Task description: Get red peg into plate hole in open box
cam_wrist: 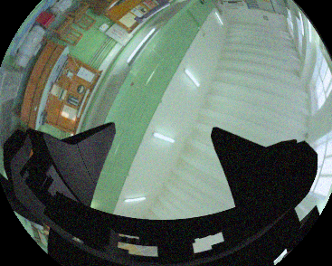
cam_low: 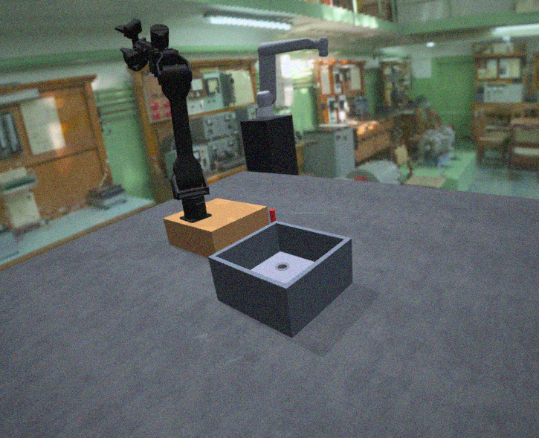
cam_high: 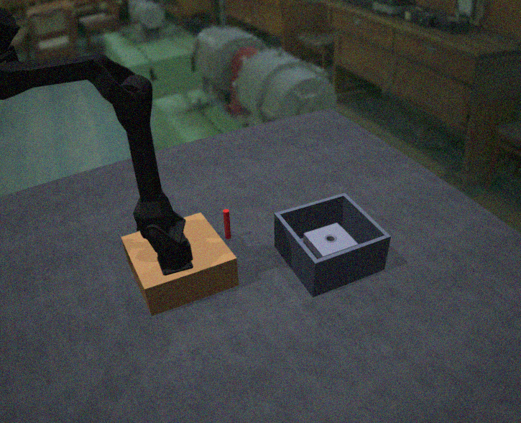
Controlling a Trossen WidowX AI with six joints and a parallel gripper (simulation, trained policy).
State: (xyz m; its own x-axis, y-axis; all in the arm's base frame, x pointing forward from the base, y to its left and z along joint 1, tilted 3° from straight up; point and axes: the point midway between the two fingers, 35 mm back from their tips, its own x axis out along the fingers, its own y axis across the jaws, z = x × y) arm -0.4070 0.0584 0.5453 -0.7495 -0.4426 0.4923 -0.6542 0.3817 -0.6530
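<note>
My gripper tip is 59 cm short of the red peg, 59 cm above it and 6 cm to the right of it. Round my gripper tip: pale plate 78 cm ahead, 59 cm below, 11 cm to the right; dark grey box 78 cm ahead, 61 cm below, 11 cm to the right.
</note>
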